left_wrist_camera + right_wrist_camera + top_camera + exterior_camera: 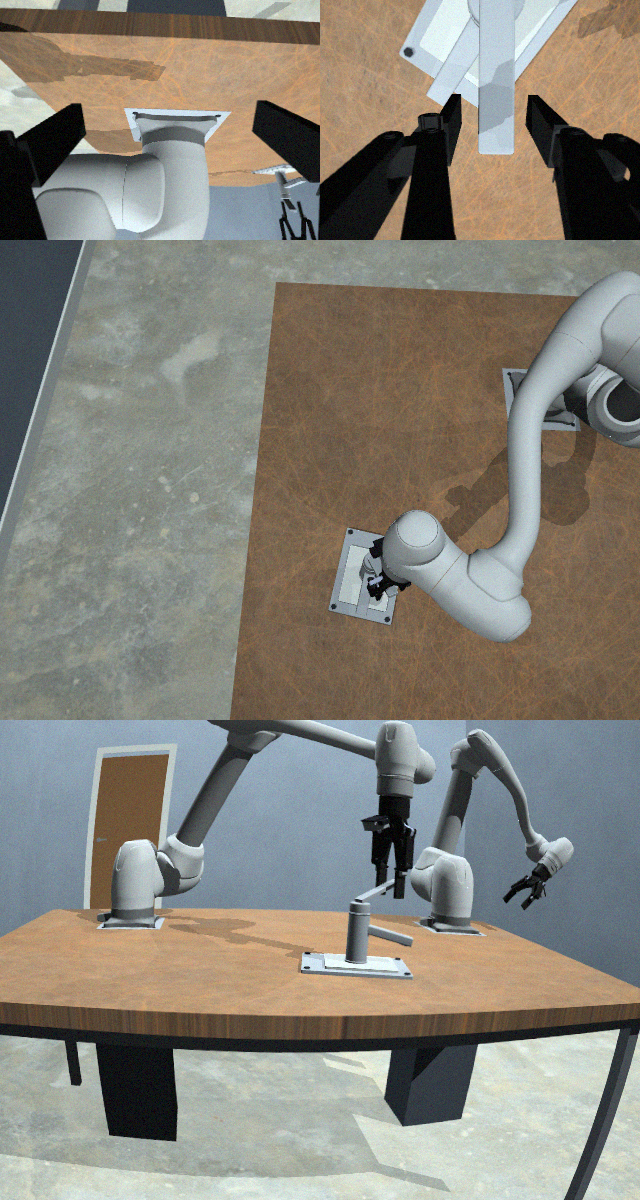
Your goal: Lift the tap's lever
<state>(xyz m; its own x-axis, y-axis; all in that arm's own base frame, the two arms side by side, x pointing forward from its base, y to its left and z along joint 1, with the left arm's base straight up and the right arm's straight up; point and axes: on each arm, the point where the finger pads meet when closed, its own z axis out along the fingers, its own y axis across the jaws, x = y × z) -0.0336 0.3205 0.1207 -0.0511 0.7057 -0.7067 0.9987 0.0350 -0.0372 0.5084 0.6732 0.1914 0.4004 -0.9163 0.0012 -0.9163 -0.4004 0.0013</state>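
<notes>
The flat lever is 10 mm ahead of my right hand, 30 mm to the right of it and 20 mm below it. Round my right hand: grey tap: 30 mm ahead, 60 mm to the right, 70 mm below; then bolted plate: 30 mm ahead, 80 mm to the right, 180 mm below.
</notes>
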